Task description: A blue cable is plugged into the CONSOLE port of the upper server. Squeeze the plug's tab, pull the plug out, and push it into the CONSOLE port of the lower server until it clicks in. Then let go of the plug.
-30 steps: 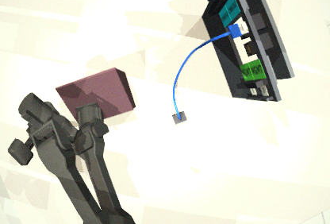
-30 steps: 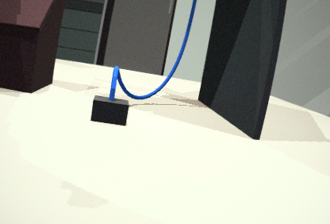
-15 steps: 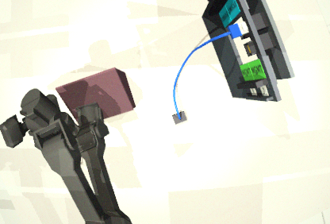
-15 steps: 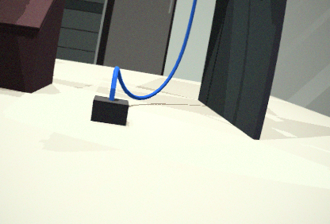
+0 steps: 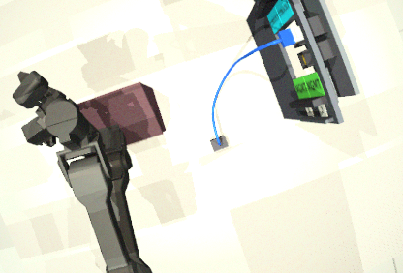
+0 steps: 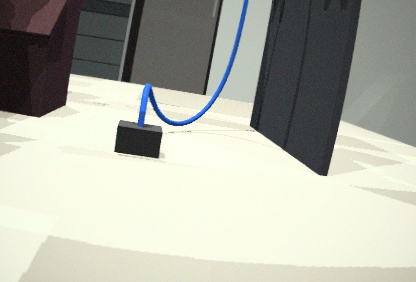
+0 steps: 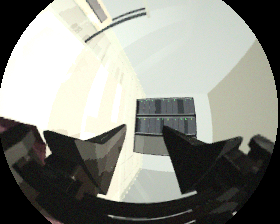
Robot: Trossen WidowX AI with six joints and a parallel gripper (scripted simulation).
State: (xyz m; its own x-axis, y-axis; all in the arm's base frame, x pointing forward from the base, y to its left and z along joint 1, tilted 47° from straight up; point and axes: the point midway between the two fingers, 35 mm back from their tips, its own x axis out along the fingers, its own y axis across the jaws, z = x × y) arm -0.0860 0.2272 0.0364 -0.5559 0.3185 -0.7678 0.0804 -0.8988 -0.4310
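Now: the blue plug 520 mm ahead of my gripper tip, 70 mm to the right of it and 70 mm above it. The rest, counted from my gripper tip: black block (340 mm ahead, 300 mm below, 250 mm to the right).
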